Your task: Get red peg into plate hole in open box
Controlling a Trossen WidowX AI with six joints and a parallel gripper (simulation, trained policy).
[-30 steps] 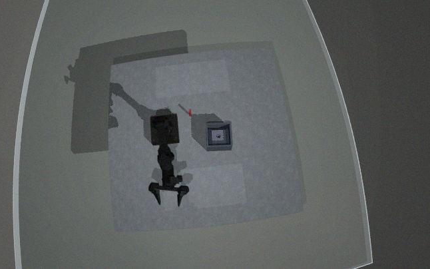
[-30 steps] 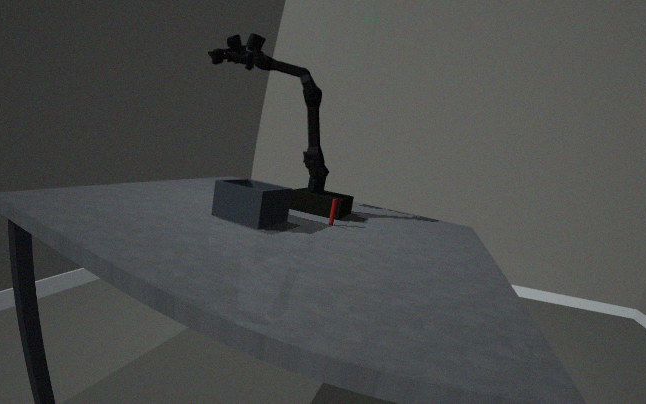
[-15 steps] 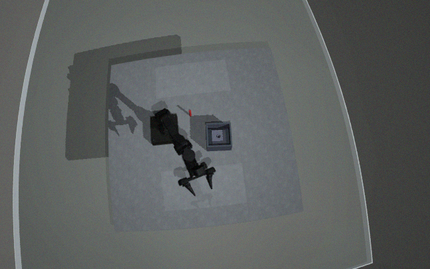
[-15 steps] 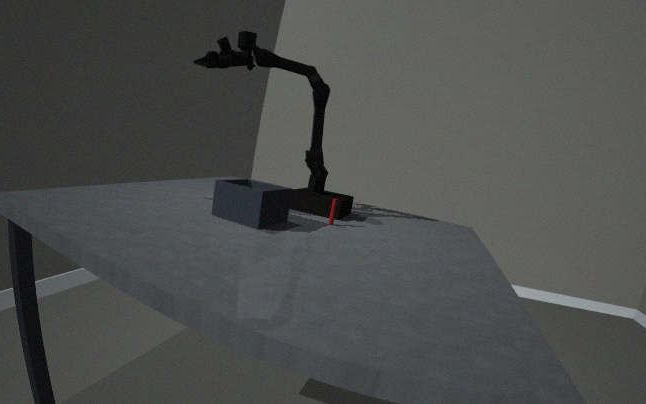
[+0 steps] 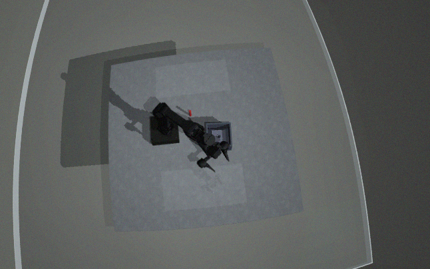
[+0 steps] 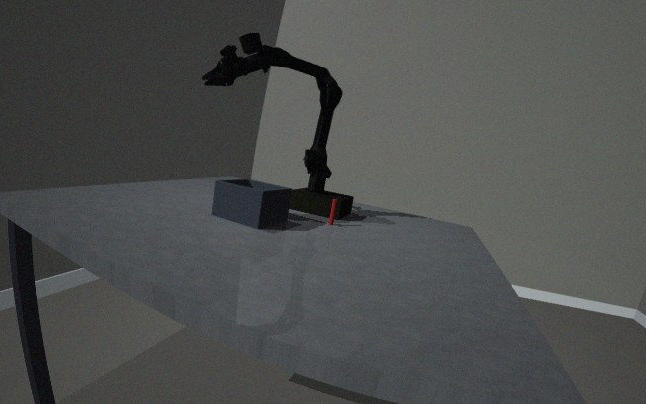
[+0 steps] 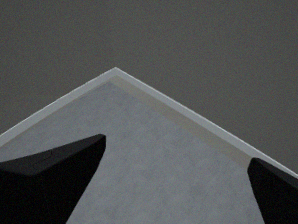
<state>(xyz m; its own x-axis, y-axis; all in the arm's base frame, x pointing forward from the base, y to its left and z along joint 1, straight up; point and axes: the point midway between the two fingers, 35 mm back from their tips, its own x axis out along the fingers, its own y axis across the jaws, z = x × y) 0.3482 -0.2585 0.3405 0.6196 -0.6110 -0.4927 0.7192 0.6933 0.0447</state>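
My gripper tip is now 43 cm to the right of the red peg, 35 cm above it and 23 cm past it. Also, from my gripper tip: grey box: 37 cm below, 28 cm to the left, 3 cm behind; pale plate: 35 cm below, 28 cm to the left, 3 cm behind.
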